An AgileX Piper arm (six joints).
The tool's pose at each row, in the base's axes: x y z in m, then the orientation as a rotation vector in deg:
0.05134 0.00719 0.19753 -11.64 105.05 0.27
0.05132 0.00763 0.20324 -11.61 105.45 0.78
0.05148 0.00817 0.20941 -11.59 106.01 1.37
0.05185 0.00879 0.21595 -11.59 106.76 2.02
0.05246 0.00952 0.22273 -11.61 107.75 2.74
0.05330 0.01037 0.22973 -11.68 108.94 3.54
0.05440 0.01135 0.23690 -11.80 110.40 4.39
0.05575 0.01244 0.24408 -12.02 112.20 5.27
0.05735 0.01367 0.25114 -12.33 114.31 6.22
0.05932 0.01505 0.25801 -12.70 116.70 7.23
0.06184 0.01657 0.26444 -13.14 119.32 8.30
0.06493 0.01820 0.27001 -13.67 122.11 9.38
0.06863 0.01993 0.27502 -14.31 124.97 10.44
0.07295 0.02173 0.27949 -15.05 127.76 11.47
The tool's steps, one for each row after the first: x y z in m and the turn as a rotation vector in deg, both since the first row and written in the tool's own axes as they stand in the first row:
-0.00552 -0.00015 -0.00152 -0.35 0.36 0.32
-0.01154 -0.00028 -0.00297 -0.77 0.87 0.68
-0.01798 -0.00039 -0.00432 -1.25 1.57 1.07
-0.02473 -0.00045 -0.00549 -1.80 2.51 1.51
-0.03176 -0.00046 -0.00649 -2.44 3.65 1.96
-0.03903 -0.00038 -0.00727 -3.14 5.06 2.42
-0.04640 -0.00024 -0.00780 -3.93 6.82 2.84
-0.05373 0.00002 -0.00804 -4.81 8.89 3.26
-0.06100 0.00039 -0.00787 -5.77 11.24 3.68
-0.06801 0.00087 -0.00703 -6.80 13.83 4.09
-0.07435 0.00147 -0.00540 -7.88 16.60 4.45
-0.08033 0.00213 -0.00303 -8.99 19.46 4.73
-0.08595 0.00283 0.00009 -10.12 22.25 4.92

